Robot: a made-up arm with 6 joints.
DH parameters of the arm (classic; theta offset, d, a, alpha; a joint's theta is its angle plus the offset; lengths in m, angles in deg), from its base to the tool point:
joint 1: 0 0.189 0 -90
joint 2: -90 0 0.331 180
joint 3: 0 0 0 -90
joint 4: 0 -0.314 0 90
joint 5: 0 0.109 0 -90
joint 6: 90 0 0 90
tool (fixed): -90 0 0 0
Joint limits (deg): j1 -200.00..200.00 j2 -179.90..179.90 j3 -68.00..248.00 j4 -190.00..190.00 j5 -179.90..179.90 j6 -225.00..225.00
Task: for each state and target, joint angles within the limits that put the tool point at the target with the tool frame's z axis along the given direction. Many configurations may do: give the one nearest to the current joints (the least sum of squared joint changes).
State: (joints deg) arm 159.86 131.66 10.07 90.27 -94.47 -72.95
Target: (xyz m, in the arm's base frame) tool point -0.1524 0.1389 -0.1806 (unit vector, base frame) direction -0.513 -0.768 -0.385
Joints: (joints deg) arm 120.19 101.99 -26.86 124.59 -37.39 -24.16
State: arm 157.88 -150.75 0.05 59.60 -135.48 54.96
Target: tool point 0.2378 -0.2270 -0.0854 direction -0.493 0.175 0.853
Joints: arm 131.45 -179.79 -28.17 75.14 -135.70 89.75
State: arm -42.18 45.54 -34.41 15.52 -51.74 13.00
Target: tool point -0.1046 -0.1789 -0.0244 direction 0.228 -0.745 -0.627
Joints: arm -88.59 78.99 -38.79 -1.36 -12.16 13.42
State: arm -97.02 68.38 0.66 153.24 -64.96 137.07
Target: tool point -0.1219 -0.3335 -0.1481 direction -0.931 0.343 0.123
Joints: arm -125.89 93.34 -3.72 152.57 -13.17 132.90
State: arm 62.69 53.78 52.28 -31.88 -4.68 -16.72
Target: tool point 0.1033 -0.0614 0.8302 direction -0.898 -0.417 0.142
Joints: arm 34.35 0.33 81.00 1.18 1.06 8.17
